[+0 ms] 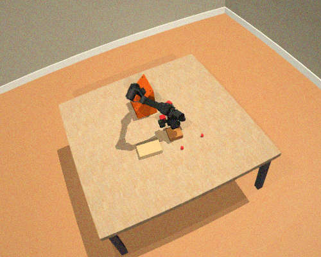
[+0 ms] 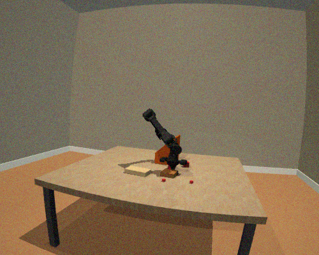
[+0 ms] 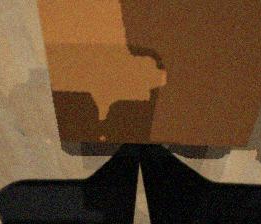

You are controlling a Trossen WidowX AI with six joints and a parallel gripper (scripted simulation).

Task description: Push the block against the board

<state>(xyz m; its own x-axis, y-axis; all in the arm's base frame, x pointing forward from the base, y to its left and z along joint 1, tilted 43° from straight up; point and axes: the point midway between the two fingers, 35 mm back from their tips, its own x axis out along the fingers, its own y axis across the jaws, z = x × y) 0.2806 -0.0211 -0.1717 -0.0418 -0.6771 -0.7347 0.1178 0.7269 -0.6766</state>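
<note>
Right now the square block is 6 cm ahead of my gripper tip, 1 cm to the right of it and 1 cm above it. Round my gripper tip: board (11 cm ahead, 22 cm to the right, 1 cm above).
</note>
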